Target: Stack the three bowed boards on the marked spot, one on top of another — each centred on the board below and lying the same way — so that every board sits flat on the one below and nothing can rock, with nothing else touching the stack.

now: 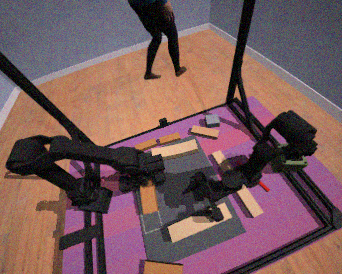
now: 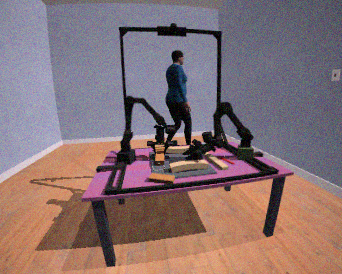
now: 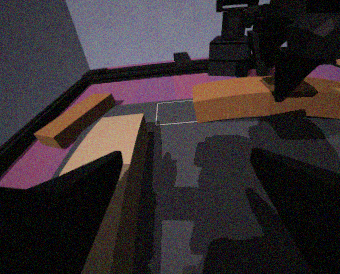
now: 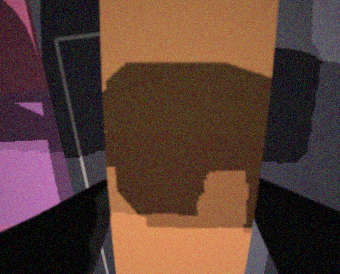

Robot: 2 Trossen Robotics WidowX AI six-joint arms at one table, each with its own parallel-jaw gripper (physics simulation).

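Frame: origin at the left arm's base, x ahead, y left, z up, level; centimetres.
Seen in the pictures: left gripper, between the fingertips: (image 1: 188, 203) (image 2: 183, 156) (image 3: 186, 155); right gripper, between the fingertips: (image 1: 147, 185) (image 2: 159, 154) (image 3: 269, 89) (image 4: 181, 188); left arm's base, origin of its link: (image 1: 291, 153) (image 2: 245, 146); right arm's base, origin of its link: (image 1: 91, 197) (image 2: 126, 151) (image 3: 232, 38).
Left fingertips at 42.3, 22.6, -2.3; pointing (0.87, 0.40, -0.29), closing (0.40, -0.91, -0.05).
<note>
Pixels of each thing's top centre, then the offset from my left fingertips to it, as dx, dy, dz. "spot": a spot on its surface instead.
- orange bowed board, centre of its top: (image 4: 181, 197) (image 3: 272, 82) (image 1: 146, 184) (image 2: 159, 153) +19.5, -6.6, -1.5
- cream bowed board, centre of its top: (image 3: 84, 194) (image 1: 200, 221) (image 2: 189, 161) -4.6, +5.8, -1.3
- cream board, centre of its top: (image 1: 174, 148) (image 2: 179, 146) +8.7, -25.5, -1.2
- orange block, centre of its top: (image 3: 76, 108) (image 2: 161, 176) +7.8, +23.2, -3.9
- red stick, a spot on its surface: (image 1: 264, 186) spot: -31.9, -10.7, -6.4
An orange bowed board (image 1: 148, 200) (image 3: 235, 100) (image 4: 185, 40) lies partly over the white outlined spot (image 1: 152, 232) (image 3: 175, 102) (image 4: 70, 100); the outline shows beyond its front end and along one side. My right gripper (image 1: 142, 186) (image 2: 160, 145) (image 4: 181, 188) is shut on this board, one finger against each long side. A cream bowed board (image 1: 192, 228) (image 2: 189, 166) (image 3: 107, 132) lies at the front of the dark mat. My left gripper (image 1: 201, 204) (image 3: 186, 155) is open and low near it, one finger partly hiding it. Another cream board (image 1: 175, 149) lies at the back.
An orange block (image 1: 162, 267) (image 2: 161, 177) (image 3: 75, 120) lies in front of the mat. Cream strips (image 1: 250, 201) (image 1: 220, 159) and a red stick (image 1: 264, 186) lie to the right. Smaller blocks, including a grey one (image 1: 212, 120), lie at the back. The arms hang over the mat.
</note>
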